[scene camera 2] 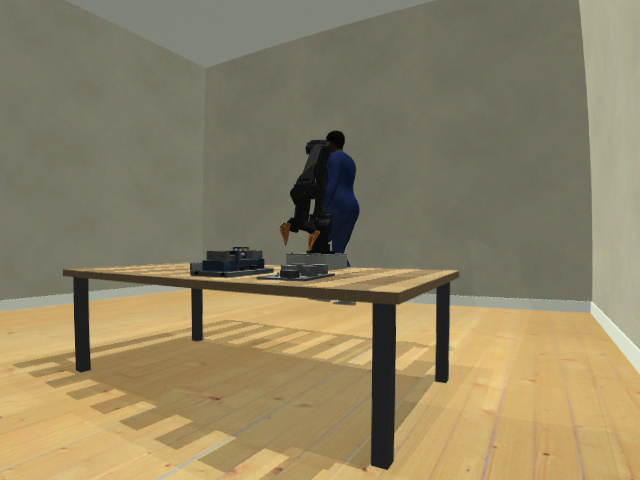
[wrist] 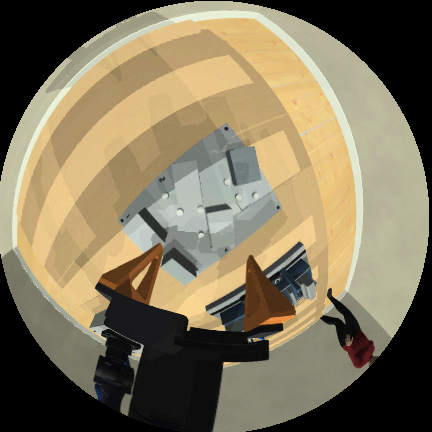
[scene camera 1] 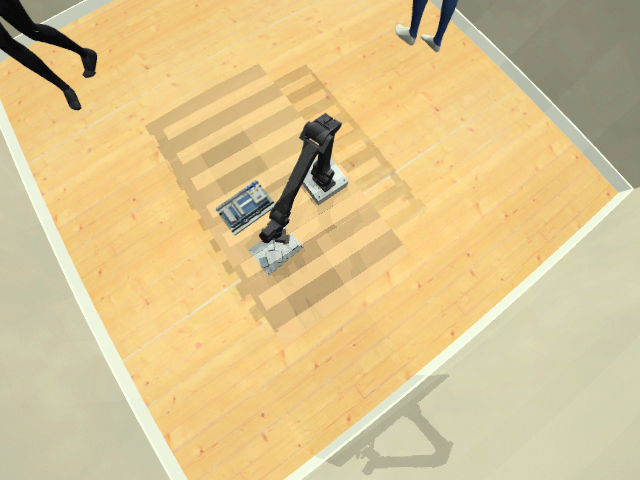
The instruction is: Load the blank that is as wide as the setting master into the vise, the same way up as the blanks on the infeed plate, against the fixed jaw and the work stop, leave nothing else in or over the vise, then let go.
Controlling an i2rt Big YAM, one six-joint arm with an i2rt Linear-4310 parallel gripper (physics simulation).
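Places are measured from the arm's base along level axes (x ahead, y left, z up), in metres.
Pixels of known places: gripper, between the fingertips: (scene camera 2: 297, 248) (wrist: 203, 253) (scene camera 1: 274, 242); arm's base, origin of its link: (scene camera 2: 320, 253) (wrist: 120, 338) (scene camera 1: 323, 181).
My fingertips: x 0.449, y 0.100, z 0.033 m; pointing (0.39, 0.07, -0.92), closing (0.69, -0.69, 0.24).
Observation:
For each thing: its top centre in the pictures, then the offset to it from my fingertips. Level surfaces: height alone.
- darker blank, centre of its top: (wrist: 245, 164) (scene camera 2: 289, 270) (scene camera 1: 263, 262) 0.027 m left, 0.116 m ahead, 0.075 m down
- long pale blank, centre of its top: (wrist: 186, 183) (scene camera 2: 309, 265) (scene camera 1: 278, 256) 0.062 m left, 0.031 m ahead, 0.064 m down
- grey vise, centre of its top: (wrist: 280, 318) (scene camera 2: 233, 249) (scene camera 1: 242, 203) 0.296 m right, 0.009 m back, 0.009 m down
- wooden table, height of its surface: 0.108 m down
My gripper (scene camera 2: 298, 247) (wrist: 203, 253) is open and empty, its orange fingers wide apart above the infeed plate (scene camera 1: 255, 249) (scene camera 2: 266, 277) (wrist: 212, 142). Several grey blanks lie on the plate among white pins. A darker blank (scene camera 1: 264, 261) (scene camera 2: 289, 271) (wrist: 246, 165) lies near one corner, a long pale blank (wrist: 186, 182) near the far edge, another blank (wrist: 220, 229) near the middle, and one blank (wrist: 180, 270) at the edge nearest the fingers. The blue and grey vise (scene camera 1: 244, 206) (scene camera 2: 232, 264) (wrist: 299, 272) stands beside the plate, partly hidden by a finger in the wrist view. I cannot tell which block is the setting master.
The arm's pale base block (scene camera 1: 333, 192) (scene camera 2: 297, 258) stands behind the plate and vise on the wooden table (scene camera 2: 413, 283). A person in blue (scene camera 2: 343, 191) stands beyond the table. A person in red (wrist: 361, 348) shows at the edge of the wrist view.

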